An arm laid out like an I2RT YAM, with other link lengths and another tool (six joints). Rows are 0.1 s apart.
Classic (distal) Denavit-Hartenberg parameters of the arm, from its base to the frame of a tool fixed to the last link. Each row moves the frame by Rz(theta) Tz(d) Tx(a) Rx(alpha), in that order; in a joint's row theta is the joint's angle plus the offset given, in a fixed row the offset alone. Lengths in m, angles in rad.
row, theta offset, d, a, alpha
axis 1, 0, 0.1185, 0.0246, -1.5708
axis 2, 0, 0, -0.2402, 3.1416
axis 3, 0.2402, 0, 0.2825, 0
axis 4, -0.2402, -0.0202, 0.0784, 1.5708
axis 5, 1.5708, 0.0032, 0, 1.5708
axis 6, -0.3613, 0.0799, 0.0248, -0.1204
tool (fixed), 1.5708, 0.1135, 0, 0
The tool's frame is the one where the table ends.
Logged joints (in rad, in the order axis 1, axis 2, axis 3, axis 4, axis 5, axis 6), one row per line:
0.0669 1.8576 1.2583 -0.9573 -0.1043 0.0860
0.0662 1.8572 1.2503 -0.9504 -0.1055 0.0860
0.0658 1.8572 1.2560 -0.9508 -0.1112 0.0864
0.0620 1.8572 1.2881 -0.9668 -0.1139 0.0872
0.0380 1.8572 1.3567 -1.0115 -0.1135 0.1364
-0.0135 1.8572 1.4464 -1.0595 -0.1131 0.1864
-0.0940 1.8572 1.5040 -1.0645 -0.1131 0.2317
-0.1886 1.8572 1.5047 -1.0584 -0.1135 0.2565
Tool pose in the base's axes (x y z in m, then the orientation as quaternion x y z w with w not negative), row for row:
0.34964 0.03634 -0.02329 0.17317 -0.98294 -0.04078 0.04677
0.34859 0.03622 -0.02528 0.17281 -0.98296 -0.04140 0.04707
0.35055 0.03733 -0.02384 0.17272 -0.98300 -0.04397 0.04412
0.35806 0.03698 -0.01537 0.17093 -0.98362 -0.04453 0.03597
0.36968 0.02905 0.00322 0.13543 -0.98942 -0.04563 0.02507
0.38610 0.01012 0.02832 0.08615 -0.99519 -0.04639 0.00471
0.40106 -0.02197 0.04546 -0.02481 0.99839 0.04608 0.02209
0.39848 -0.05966 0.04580 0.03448 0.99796 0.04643 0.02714
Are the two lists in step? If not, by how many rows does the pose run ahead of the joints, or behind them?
They are in step.
